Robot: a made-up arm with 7 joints.
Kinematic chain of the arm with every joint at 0, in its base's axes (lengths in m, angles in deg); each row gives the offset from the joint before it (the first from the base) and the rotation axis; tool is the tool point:
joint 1: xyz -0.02 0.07 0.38 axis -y
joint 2: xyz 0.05 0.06 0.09 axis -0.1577 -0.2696 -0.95
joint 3: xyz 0.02 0 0.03 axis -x
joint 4: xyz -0.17 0.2 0 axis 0.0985 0.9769 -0.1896
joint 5: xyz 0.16 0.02 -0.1 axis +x
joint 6: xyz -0.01 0 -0.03 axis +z
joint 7: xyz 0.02 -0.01 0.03 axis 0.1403 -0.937 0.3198
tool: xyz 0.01 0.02 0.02
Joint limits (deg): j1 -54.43..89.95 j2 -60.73..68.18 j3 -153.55..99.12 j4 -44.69..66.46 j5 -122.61..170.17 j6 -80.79..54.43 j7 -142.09..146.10
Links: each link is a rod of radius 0.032 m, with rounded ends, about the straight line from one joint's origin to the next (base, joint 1, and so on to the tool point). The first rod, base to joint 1, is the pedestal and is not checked.
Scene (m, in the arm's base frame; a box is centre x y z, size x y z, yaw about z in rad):
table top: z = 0
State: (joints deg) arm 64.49 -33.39 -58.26 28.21 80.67 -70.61 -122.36
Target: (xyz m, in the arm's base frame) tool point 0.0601 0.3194 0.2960
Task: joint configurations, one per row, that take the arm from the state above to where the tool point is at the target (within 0.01 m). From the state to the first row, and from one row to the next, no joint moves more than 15 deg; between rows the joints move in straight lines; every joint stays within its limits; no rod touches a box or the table.
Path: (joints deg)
1: 68.45 -29.61 -45.21 27.93 79.21 -69.88 -121.09
2: 72.42 -25.83 -32.16 27.64 77.74 -69.16 -119.82
3: 76.38 -22.05 -19.11 27.36 76.28 -68.43 -118.56
4: 80.35 -18.27 -6.06 27.07 74.81 -67.71 -117.29
5: 84.31 -14.49 6.98 26.79 73.35 -66.98 -116.02

